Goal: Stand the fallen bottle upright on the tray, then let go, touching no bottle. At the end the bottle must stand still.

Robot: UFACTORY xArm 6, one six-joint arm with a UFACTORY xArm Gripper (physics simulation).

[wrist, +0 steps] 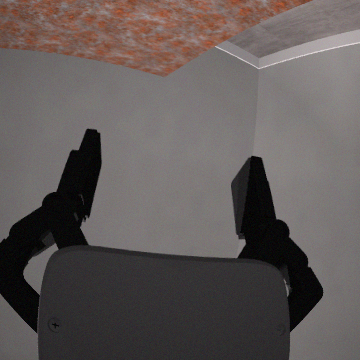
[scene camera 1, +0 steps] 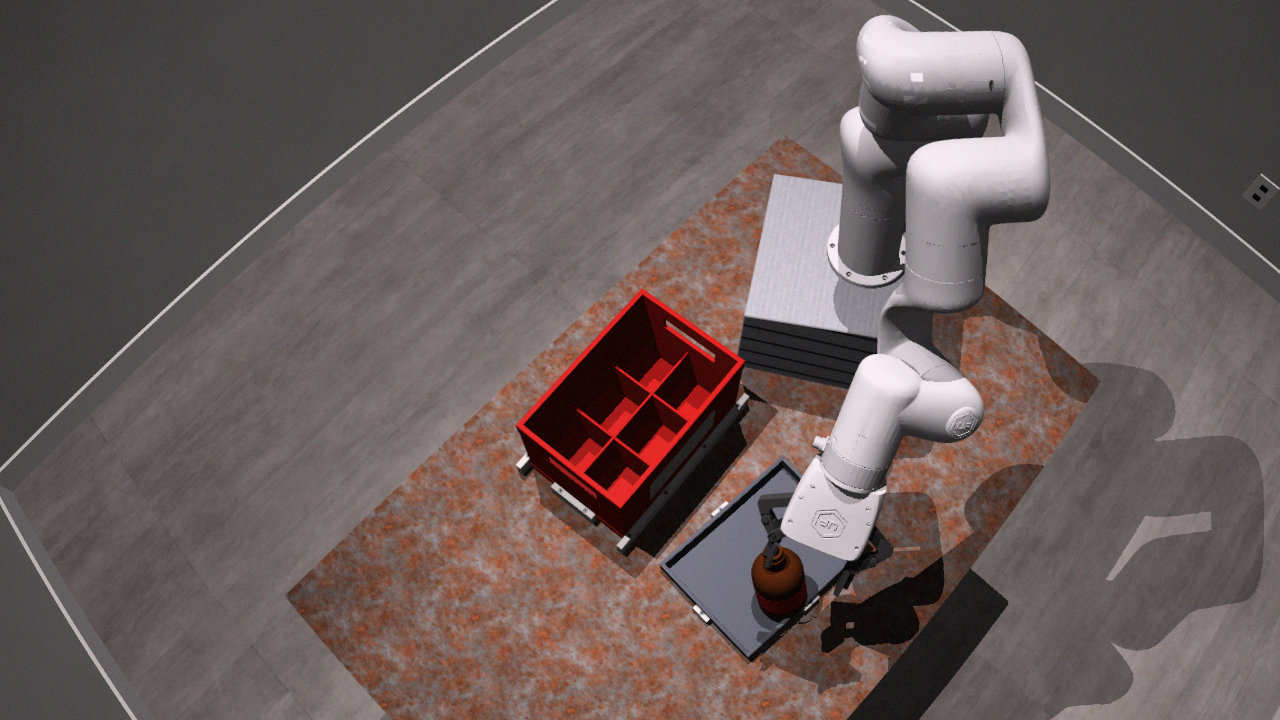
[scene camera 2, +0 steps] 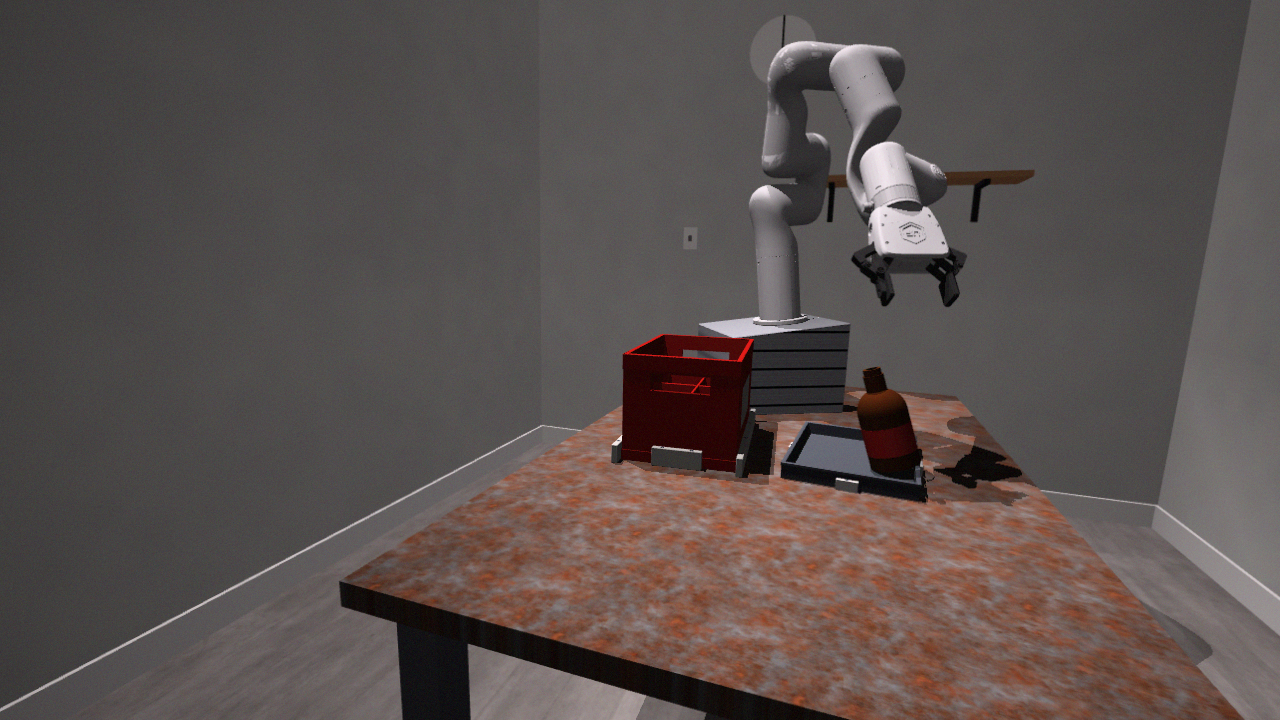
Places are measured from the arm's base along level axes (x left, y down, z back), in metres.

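Where they show: gripper, fingertip midpoint: [wrist: 172, 157] [scene camera 1: 803, 575] [scene camera 2: 920, 301]; arm's base, origin of the base link: [scene camera 1: 867, 252] [scene camera 2: 780, 321].
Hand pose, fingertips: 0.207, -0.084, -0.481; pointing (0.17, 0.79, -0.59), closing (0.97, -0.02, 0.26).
Each offset is from my fingertips to the top centre of the thing, as dx, dy, dz. "spot": to the spot under its first point. Level surfaces: height alone.
The brown bottle {-0.030, +0.104, +0.027} [scene camera 1: 778, 583] [scene camera 2: 888, 438] with a red label stands on its base end on the dark grey tray {spot: -0.108, +0.267, +0.028} [scene camera 1: 729, 555] [scene camera 2: 825, 450], near the tray's right wall. In scene camera 2 it is tilted, its neck leaning to the left; whether it rests against the wall is not clear. My gripper [scene camera 1: 806, 573] [scene camera 2: 917, 301] [wrist: 172, 157] is open and empty. It hangs high above the bottle and apart from it, slightly to its right in scene camera 2. In scene camera 1 one finger overlaps the bottle's neck. The bottle does not show in the wrist view.
A red crate {-0.340, +0.097, +0.085} [scene camera 1: 604, 510] [scene camera 2: 684, 420] with compartments stands left of the tray on the mottled table {dy +0.272} [scene camera 1: 465, 573] [scene camera 2: 716, 582] [wrist: 125, 30]. The robot's grey pedestal [scene camera 1: 792, 259] [scene camera 2: 805, 367] stands behind. A wooden shelf [scene camera 2: 1002, 176] is on the back wall.
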